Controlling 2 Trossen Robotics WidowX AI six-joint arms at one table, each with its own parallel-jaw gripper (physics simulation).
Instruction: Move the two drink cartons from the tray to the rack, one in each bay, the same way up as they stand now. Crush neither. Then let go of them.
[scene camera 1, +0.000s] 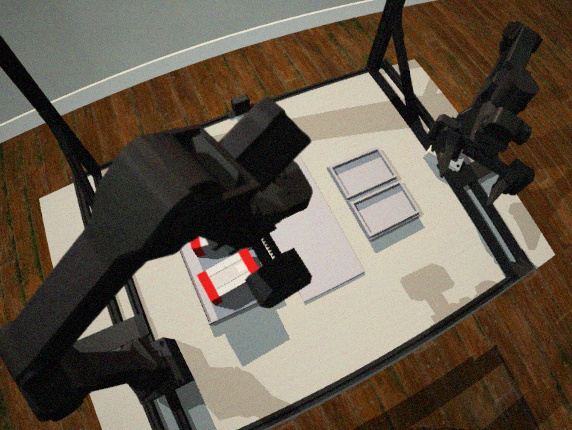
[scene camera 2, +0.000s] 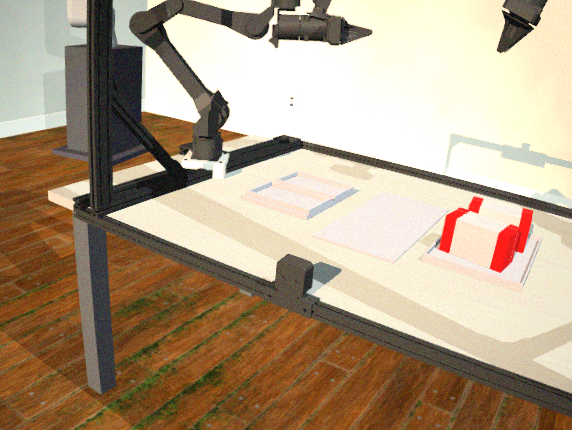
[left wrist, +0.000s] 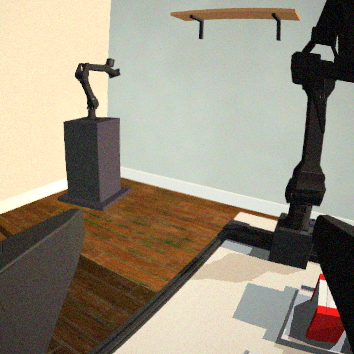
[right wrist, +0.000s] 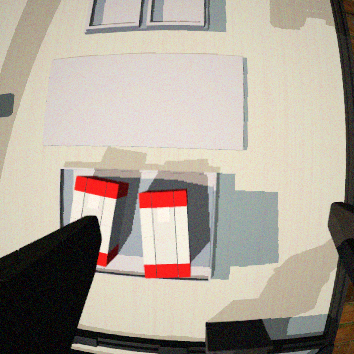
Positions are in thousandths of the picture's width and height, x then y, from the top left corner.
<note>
The left gripper (scene camera 1: 814, 445) is open, with nothing in its grasp. The right gripper (scene camera 1: 468, 545) is open, holding nothing. Further things: a pale mat (scene camera 2: 677, 527) and a grey tray (scene camera 2: 898, 645).
The left gripper is seen too in the left wrist view (left wrist: 575, 637). The right gripper is seen too in the right wrist view (right wrist: 617, 629). The pale mat also shows in scene camera 1 (scene camera 1: 552, 545) and in the right wrist view (right wrist: 532, 284).
</note>
